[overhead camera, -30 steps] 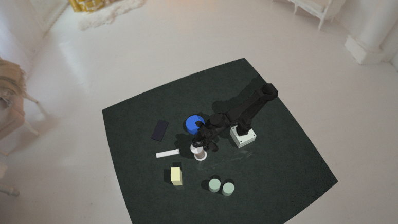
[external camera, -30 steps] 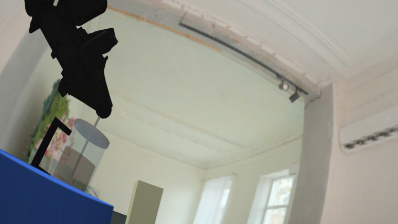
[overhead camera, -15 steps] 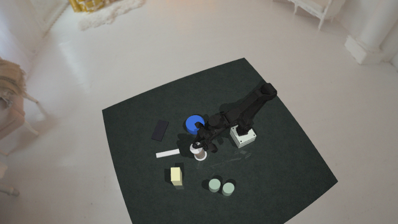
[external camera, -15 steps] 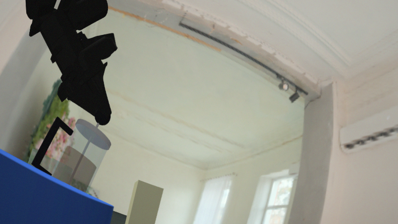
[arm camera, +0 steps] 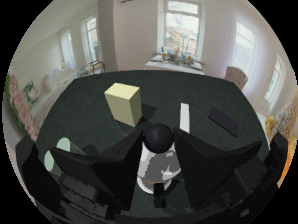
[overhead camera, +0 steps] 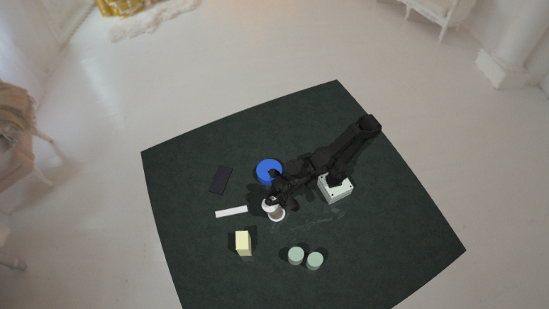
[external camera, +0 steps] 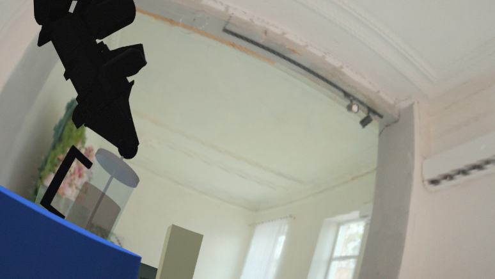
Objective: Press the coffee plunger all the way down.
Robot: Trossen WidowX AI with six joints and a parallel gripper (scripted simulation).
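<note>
Now: the coffee press 80 mm below my gripper tip, 40 mm behind it and 10 mm to the right of it. Also, from my gripper tip: white bar 170 mm below, 160 mm ahead, 70 mm to the right; blue cylinder 220 mm to the right, 150 mm below, 50 mm behind.
</note>
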